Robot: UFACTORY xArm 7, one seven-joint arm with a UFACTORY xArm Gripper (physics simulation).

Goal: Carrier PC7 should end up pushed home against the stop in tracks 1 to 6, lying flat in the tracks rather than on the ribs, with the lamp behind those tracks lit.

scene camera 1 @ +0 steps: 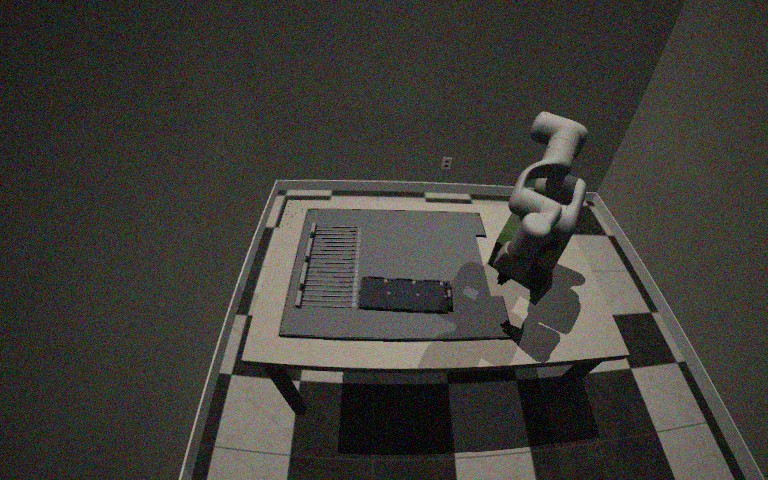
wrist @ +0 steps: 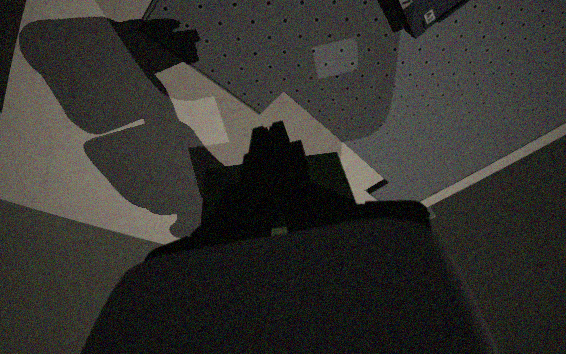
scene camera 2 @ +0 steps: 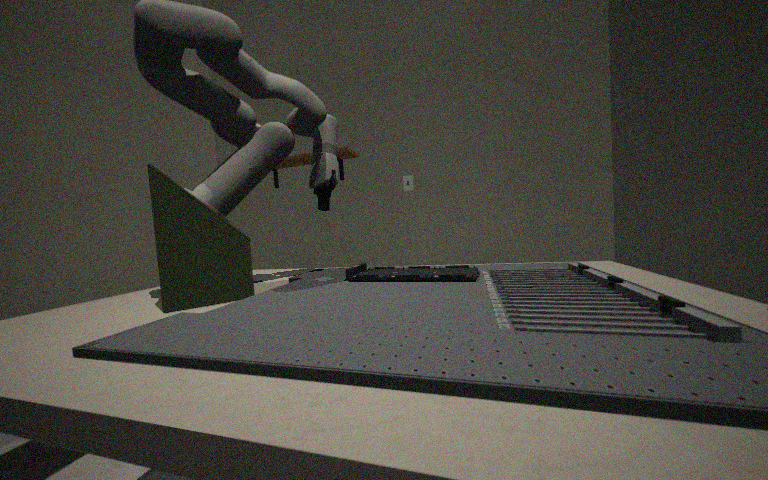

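Where they show: gripper, fingertip midpoint: (scene camera 1: 500, 280) (wrist: 276, 145) (scene camera 2: 323, 210); arm's base, link origin: (scene camera 2: 204, 208).
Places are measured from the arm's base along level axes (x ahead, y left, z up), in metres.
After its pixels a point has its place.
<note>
A flat dark carrier (scene camera 1: 404, 297) {x 0.417, y 0.313, z -0.198 m} (scene camera 2: 416, 275) {x 0.463, y 0.242, z -0.194 m} lies on the perforated board, its left end in scene camera 1 close to the mouths of the ribbed tracks (scene camera 1: 334, 267) {x 0.710, y 0.265, z -0.207 m} (scene camera 2: 594, 308) {x 0.790, y 0.145, z -0.207 m}. A raised piece stands at its other end. Its corner shows at the top of the wrist view. The carrier's name and the track numbers cannot be read. The stop bar (scene camera 1: 305, 266) {x 0.811, y 0.310, z -0.193 m} (scene camera 2: 714, 328) {x 0.883, y 0.079, z -0.197 m} runs along the tracks' far end; no lit lamp can be made out. My gripper (scene camera 1: 501, 279) {x 0.123, y 0.287, z -0.012 m} (scene camera 2: 323, 208) {x 0.123, y 0.287, z -0.012 m} (wrist: 276, 145) {x 0.123, y 0.287, z -0.012 m} is shut and empty, high above the table, off the carrier's raised end.
The grey board (scene camera 1: 419, 243) {x 0.436, y 0.025, z -0.209 m} (scene camera 2: 339, 339) {x 0.535, y -0.089, z -0.209 m} (wrist: 300, 65) {x 0.147, y 0.219, z -0.209 m} lies on the pale table (scene camera 1: 263, 333) {x 0.826, y 0.614, z -0.222 m} (scene camera 2: 283, 410) {x 0.573, y -0.197, z -0.222 m}. A green wedge-shaped base (scene camera 1: 508, 229) {x 0.109, y 0.000, z -0.041 m} (scene camera 2: 206, 260) {x 0.109, y -0.053, z -0.123 m} carries the arm at the side opposite the tracks. The arm's shadow falls across the board and table. An orange shelf (scene camera 2: 348, 152) hangs behind the arm.
</note>
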